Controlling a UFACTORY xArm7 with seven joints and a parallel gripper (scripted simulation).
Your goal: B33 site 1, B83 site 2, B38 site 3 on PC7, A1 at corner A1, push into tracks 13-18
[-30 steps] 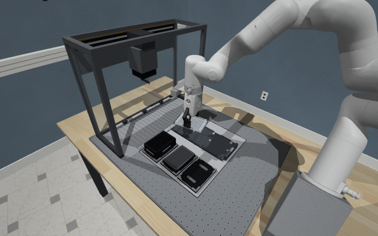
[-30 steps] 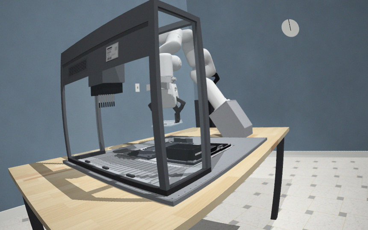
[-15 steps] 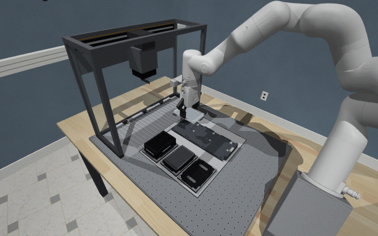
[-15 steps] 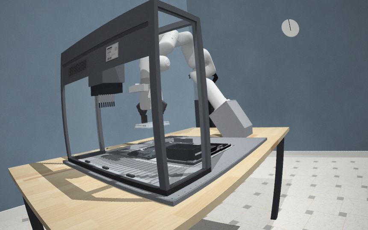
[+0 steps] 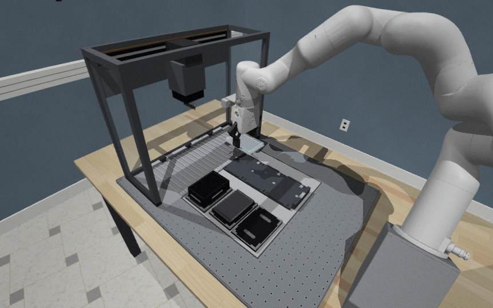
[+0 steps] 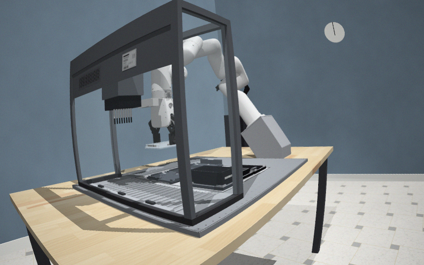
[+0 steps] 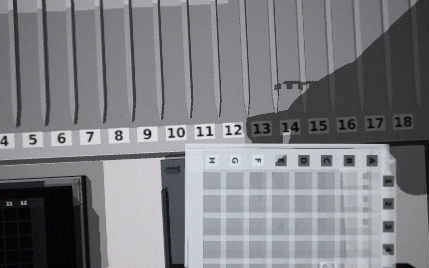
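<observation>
Right now the 96-well plate B38 is 10 mm below my hand. Also, from my hand: carrier PC7 (120 mm below, 110 mm behind, 20 mm to the right); nest S3 (190 mm to the left, 130 mm below, 40 mm behind); white corner mark (180 mm behind, 130 mm below, 100 mm to the left).
</observation>
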